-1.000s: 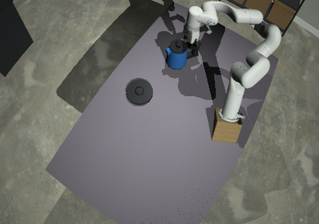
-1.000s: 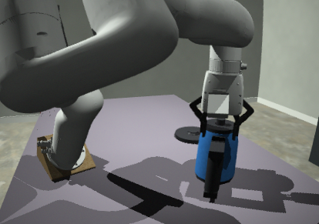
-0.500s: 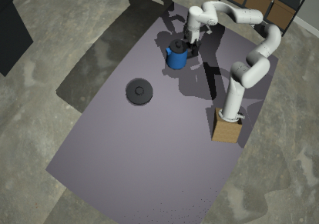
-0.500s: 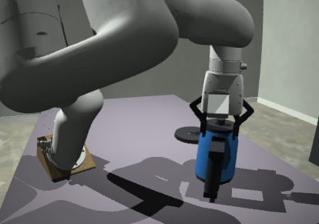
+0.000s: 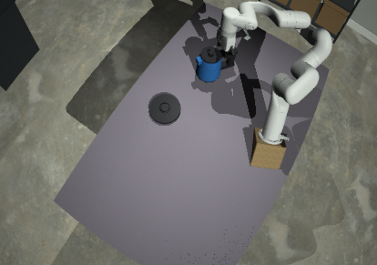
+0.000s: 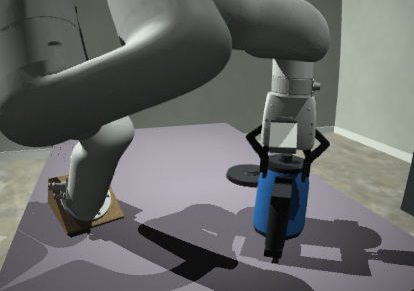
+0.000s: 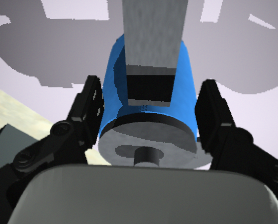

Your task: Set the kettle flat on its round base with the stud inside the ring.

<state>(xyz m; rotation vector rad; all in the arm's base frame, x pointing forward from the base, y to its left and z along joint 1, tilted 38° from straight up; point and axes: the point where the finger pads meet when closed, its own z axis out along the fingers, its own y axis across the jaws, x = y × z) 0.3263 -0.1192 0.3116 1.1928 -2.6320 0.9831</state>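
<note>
The blue kettle lies 80 mm below my hand, 30 mm to the left of it and 20 mm ahead of it. From my hand the other things lie so: round black base: 330 mm to the left, 160 mm below, 160 mm ahead.
</note>
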